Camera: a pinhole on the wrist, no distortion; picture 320 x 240 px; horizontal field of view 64.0 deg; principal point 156.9 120.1 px. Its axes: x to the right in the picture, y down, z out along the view. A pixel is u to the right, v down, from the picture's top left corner.
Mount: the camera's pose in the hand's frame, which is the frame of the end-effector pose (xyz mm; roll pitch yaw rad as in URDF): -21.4 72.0 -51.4 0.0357 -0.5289 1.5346
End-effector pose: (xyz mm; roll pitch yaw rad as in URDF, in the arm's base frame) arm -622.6 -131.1 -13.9 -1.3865 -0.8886 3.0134
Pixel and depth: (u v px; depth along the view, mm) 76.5 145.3 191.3
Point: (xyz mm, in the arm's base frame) -537.7 -211.2 12.9
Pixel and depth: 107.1 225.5 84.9
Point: -599.8 -151.4 -64.8
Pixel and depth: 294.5 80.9 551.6
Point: -702.1 -696.1 86.2
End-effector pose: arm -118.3 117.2 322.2 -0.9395 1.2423 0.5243
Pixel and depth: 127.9 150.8 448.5
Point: 76.2 385.6 498.2
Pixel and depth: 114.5 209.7 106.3
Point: -135.3 140.3 381.6
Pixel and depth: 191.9 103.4 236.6
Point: -86.1 279.5 360.3
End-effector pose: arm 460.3 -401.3 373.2 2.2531 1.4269 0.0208
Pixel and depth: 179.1 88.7 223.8
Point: 350.9 -504.9 346.4
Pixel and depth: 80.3 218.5 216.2
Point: 310.2 -428.3 455.1
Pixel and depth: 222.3 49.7 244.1
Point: 354.1 -550.7 304.9
